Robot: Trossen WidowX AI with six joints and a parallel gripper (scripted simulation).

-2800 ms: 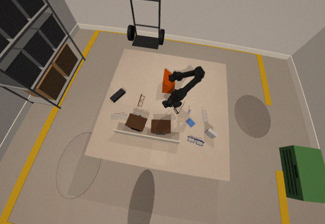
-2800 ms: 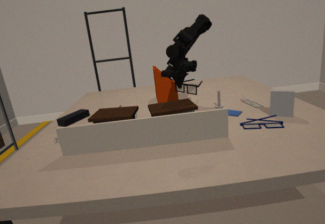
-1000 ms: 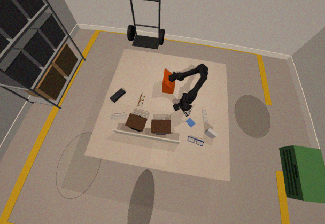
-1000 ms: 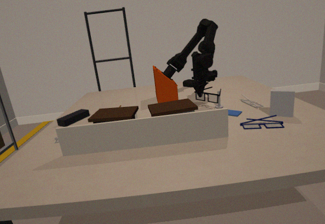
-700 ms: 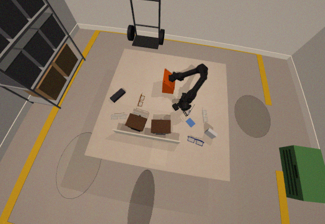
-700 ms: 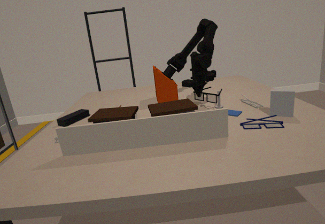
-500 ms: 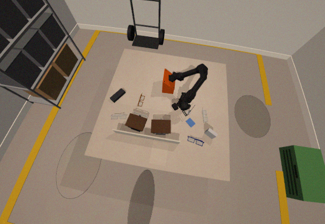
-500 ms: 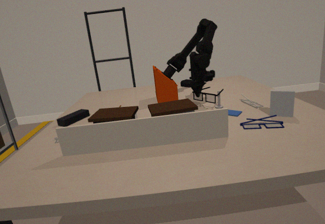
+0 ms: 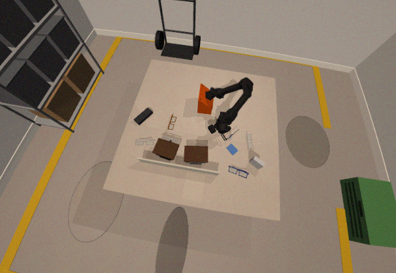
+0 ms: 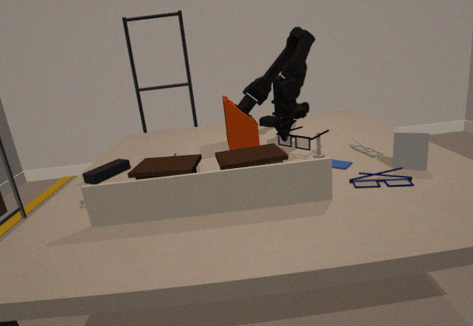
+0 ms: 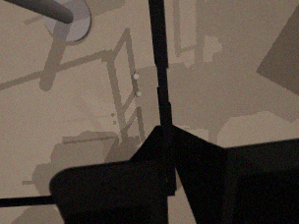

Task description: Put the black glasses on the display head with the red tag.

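The grey post is 50 mm ahead of my gripper tip, 100 mm to the left of it and 40 mm below it. From my gripper tip the other things lie so: blue card 150 mm ahead, 110 mm to the left, 60 mm below; low white wall 300 mm ahead, 310 mm to the right, 10 mm below; white box 270 mm ahead, 280 mm to the left.
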